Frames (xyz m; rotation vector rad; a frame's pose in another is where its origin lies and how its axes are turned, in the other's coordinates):
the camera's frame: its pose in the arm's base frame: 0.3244 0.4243 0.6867 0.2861 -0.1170 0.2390
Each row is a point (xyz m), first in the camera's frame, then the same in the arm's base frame.
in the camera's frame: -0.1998 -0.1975 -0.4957
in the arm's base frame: 0.2207 0.3422 0.1325
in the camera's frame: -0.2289 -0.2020 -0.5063
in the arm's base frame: 0.1945 0.3348 0.1169
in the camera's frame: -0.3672 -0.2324 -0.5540
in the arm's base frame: 0.0725 0.2905 0.0430
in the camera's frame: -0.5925 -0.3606 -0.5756
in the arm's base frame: -0.1112 0.1287 -0.0449
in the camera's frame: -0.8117 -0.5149 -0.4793
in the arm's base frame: -0.2920 -0.0907 -0.0264
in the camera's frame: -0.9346 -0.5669 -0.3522
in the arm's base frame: -0.4078 -0.2029 0.0627
